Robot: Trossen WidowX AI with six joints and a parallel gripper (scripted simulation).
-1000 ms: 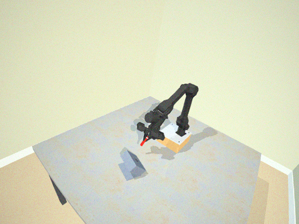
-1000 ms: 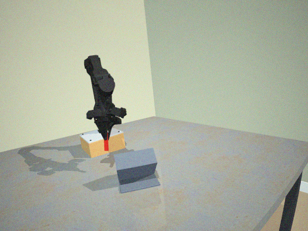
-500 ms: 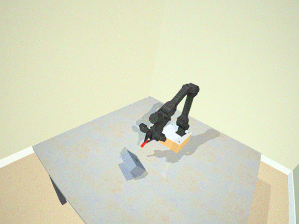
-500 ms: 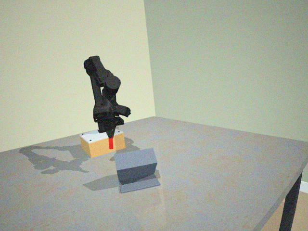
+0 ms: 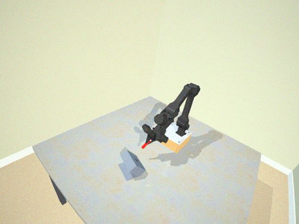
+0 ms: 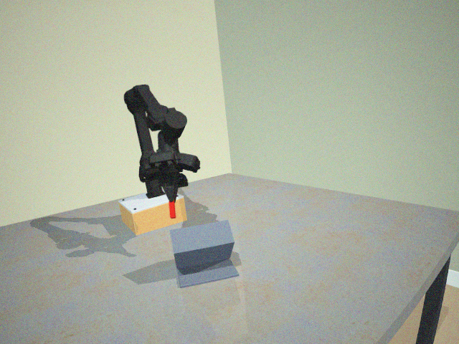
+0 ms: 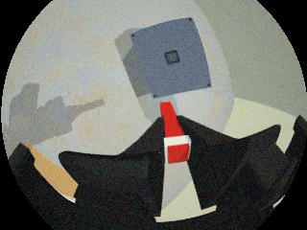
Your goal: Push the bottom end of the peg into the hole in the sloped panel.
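Now: gripper tip 11 cm short of the grey sloped panel, 3 cm to the right of it and 8 cm above it. The rest, counted from my gripper tip: red peg: 1 cm behind, 1 cm above.
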